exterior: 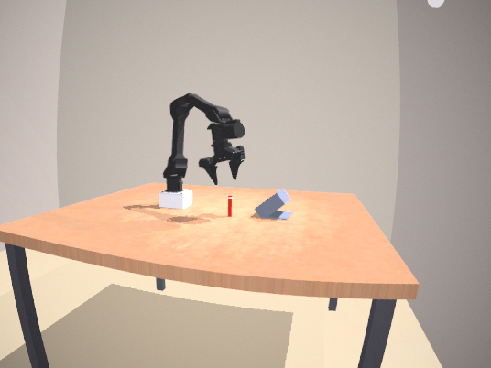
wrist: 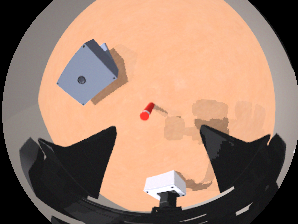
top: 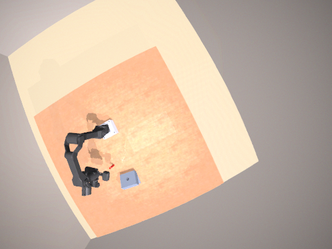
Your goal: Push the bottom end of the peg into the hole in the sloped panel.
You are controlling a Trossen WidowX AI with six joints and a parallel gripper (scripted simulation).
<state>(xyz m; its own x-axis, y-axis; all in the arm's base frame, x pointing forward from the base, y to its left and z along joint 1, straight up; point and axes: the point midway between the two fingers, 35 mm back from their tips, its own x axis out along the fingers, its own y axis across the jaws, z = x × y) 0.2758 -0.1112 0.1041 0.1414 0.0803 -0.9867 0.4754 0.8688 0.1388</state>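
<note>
Now: the red peg 1 cm ahead of my gripper tip, 3 cm to the left of it and 8 cm below it. Round my gripper tip: sloped panel (16 cm ahead, 12 cm to the left, 9 cm below).
</note>
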